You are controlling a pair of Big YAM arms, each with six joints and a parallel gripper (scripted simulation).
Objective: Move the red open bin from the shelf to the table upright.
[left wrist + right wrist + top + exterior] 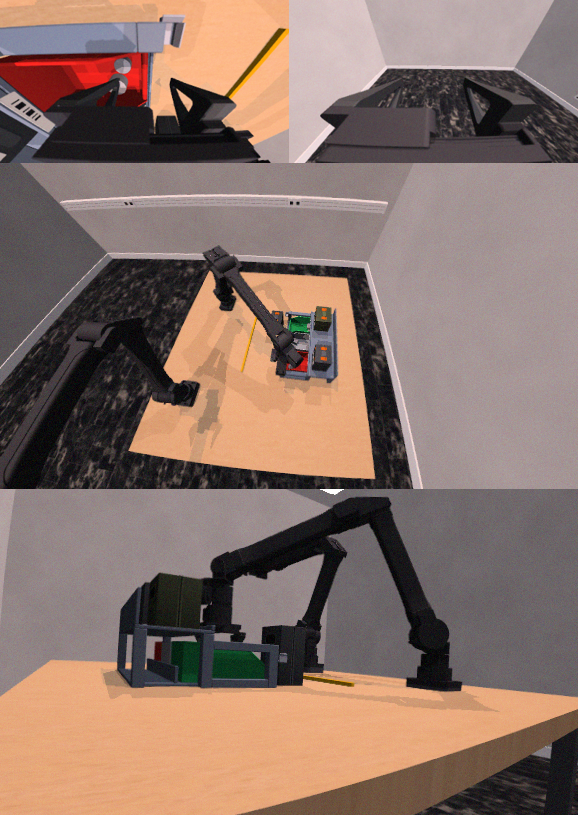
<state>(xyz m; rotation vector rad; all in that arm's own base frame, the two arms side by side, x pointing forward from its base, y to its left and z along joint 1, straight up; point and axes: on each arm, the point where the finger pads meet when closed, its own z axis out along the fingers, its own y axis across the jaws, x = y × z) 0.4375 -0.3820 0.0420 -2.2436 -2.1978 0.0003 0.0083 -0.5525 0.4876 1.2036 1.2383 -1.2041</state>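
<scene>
My left gripper is now 120 mm to the right of the grey bin, 80 mm short of it and 10 mm above it. Round my left hand: black box (220 mm to the left, 80 mm behind, 10 mm above); grey shelf (120 mm to the left, 110 mm ahead, 20 mm above); green bin (230 mm to the left, 70 mm ahead, 10 mm below).
</scene>
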